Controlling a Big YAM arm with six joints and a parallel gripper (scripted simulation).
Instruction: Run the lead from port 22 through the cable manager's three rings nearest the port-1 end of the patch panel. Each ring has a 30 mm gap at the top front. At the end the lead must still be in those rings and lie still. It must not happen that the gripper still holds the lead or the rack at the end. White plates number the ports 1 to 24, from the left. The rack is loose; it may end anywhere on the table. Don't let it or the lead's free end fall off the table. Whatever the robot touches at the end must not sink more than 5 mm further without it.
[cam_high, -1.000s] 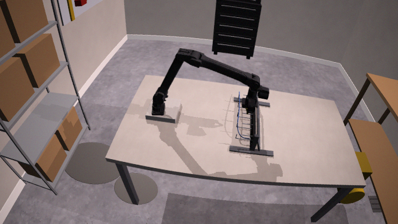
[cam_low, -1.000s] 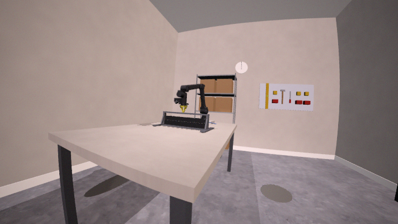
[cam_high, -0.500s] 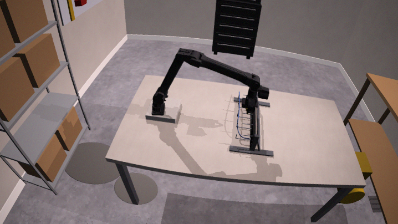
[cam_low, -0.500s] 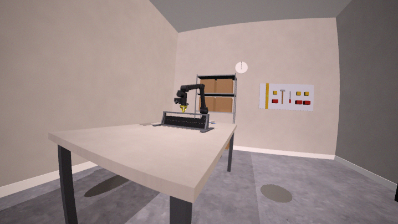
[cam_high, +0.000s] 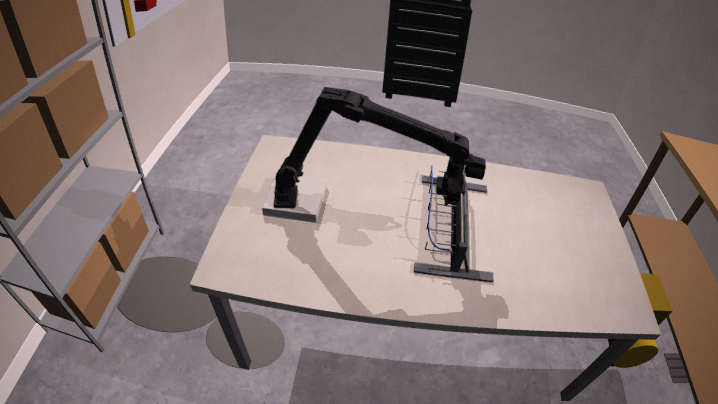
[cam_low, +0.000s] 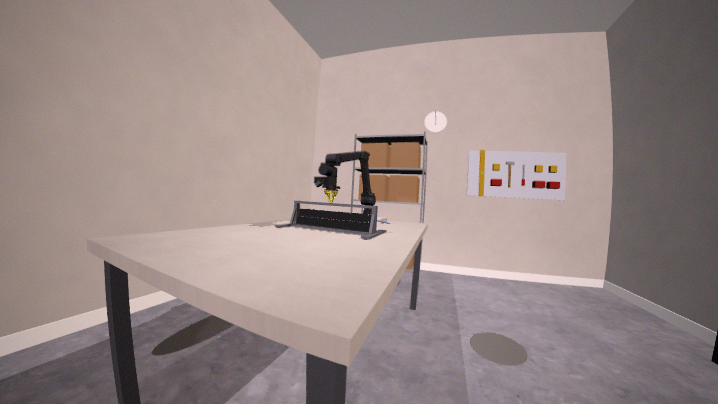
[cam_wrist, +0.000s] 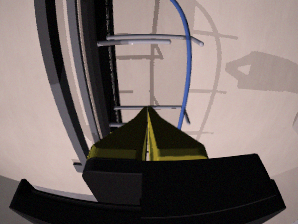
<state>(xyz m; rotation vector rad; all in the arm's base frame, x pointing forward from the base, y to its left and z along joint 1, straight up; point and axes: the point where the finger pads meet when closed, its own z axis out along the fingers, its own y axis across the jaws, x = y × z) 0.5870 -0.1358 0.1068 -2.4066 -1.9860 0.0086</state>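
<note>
Now: hand 8 cm above the dark rack, 7 cm short of it and 4 cm to the right of it.
</note>
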